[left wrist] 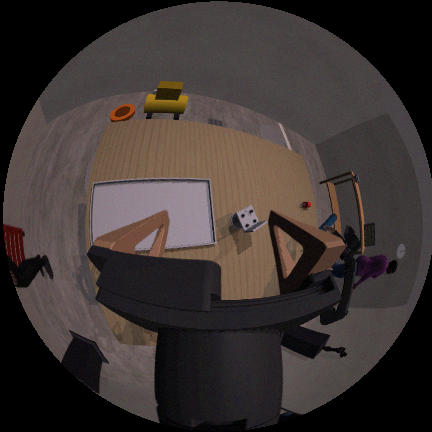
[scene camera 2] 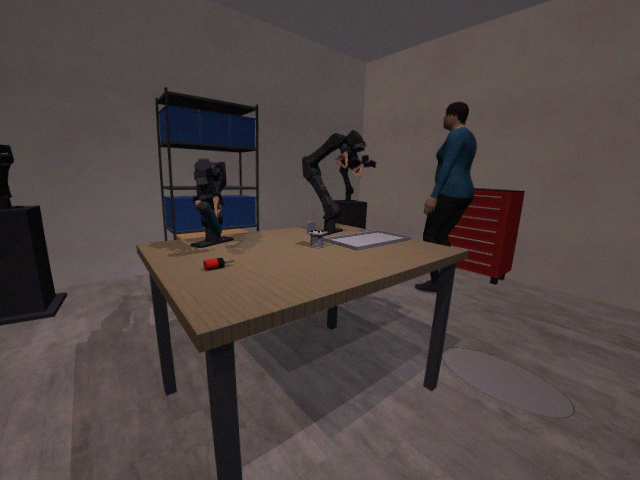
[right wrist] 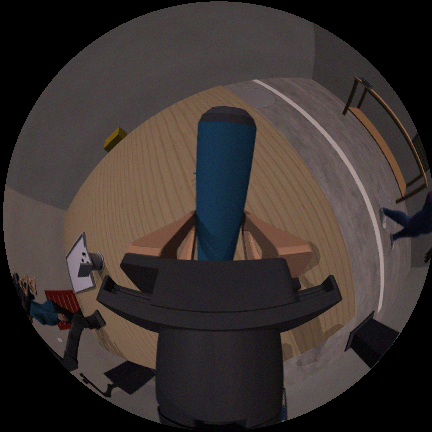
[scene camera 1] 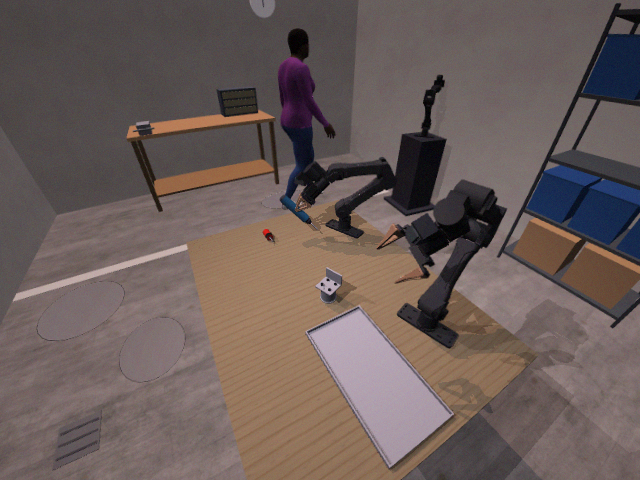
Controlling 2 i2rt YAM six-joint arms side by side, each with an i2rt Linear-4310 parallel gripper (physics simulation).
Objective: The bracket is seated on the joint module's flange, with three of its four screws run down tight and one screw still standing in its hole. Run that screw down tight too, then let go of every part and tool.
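Places are measured from the left arm's base along level axes (x left, y back, z up), in centimetres.
Pixels of known places: left gripper, fingertip midpoint: (left wrist: 218,215) (scene camera 2: 352,172) (scene camera 1: 385,265); right gripper, fingertip midpoint: (left wrist: 324,226) (scene camera 2: 210,219) (right wrist: 218,215) (scene camera 1: 295,209); left arm's base, link origin: (scene camera 2: 329,232) (right wrist: 97,320) (scene camera 1: 426,325); right arm's base, link origin: (scene camera 2: 213,242) (scene camera 1: 344,229).
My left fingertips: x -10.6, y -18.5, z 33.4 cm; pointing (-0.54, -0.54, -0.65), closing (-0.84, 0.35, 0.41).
Observation:
Ahead of a thing's pixels: the offset from my left fingertips to its middle.
The grey bracket @(dx -22.7, dy +4.5, dz -25.2 cm) (scene camera 1: 326,285) (scene camera 2: 311,226) (left wrist: 247,215) sits on the round joint module @(dx -22.7, dy +4.5, dz -30.2 cm) (scene camera 1: 328,297) (scene camera 2: 316,241) (left wrist: 234,220), its upright plate at one edge. Dark spots mark its four holes; which screw stands proud is too small to tell. My right gripper (scene camera 1: 298,208) (right wrist: 218,215) is shut on a blue screwdriver @(dx -60.9, dy +25.6, dz -21.2 cm) (scene camera 1: 292,205) (scene camera 2: 209,219) (left wrist: 328,221) (right wrist: 225,165), held above the table's far end in scene camera 1, its thin shaft slanting down, away from the bracket. My left gripper (scene camera 1: 387,265) (left wrist: 218,215) is open and empty, raised beside the bracket.
A red-and-black screwdriver @(dx -69.1, dy +11.7, dz -31.7 cm) (scene camera 1: 267,234) (scene camera 2: 212,264) (left wrist: 306,204) lies on the table, apart from both grippers. A shallow white tray @(dx +6.0, dy -8.1, dz -32.6 cm) (scene camera 1: 377,382) (scene camera 2: 367,239) (left wrist: 150,197) lies near the joint module. A person (scene camera 1: 297,98) stands behind the right arm in scene camera 1.

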